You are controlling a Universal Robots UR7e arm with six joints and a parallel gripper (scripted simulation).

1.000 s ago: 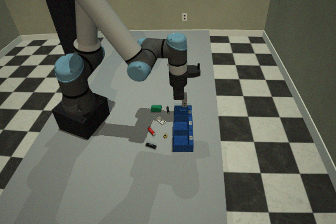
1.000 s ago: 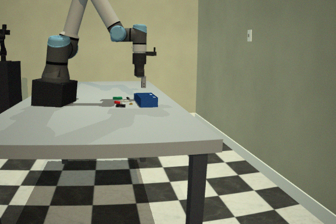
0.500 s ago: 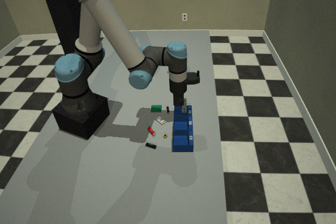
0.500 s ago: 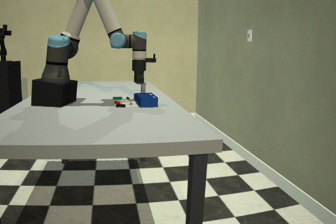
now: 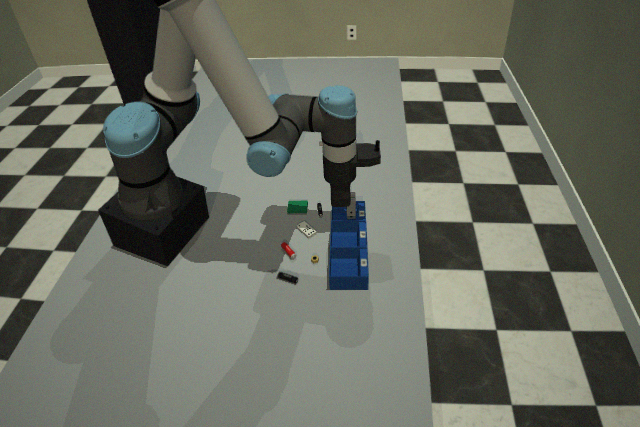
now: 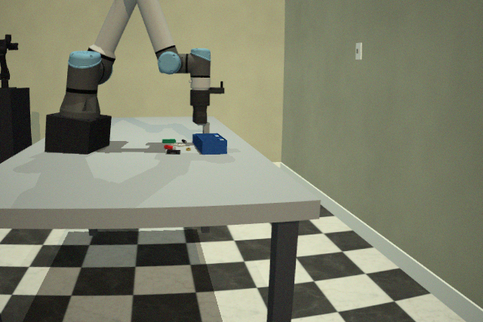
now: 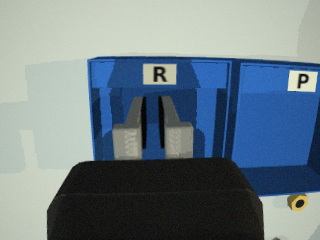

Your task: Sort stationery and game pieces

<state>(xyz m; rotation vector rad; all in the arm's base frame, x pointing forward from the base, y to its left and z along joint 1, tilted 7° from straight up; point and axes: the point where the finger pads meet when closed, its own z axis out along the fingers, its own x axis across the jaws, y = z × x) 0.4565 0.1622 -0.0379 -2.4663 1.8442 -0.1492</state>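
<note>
Right now the white domino is 10 cm behind my hand, 6 cm to the right of it and 3 cm below it. The rest, counted from my hand: black cylinder (9 cm behind, 2 cm to the left, 3 cm below); then blue bin row (2 cm ahead, 9 cm to the right, 1 cm below); then green block (15 cm behind, 1 cm to the left, 3 cm below).
</note>
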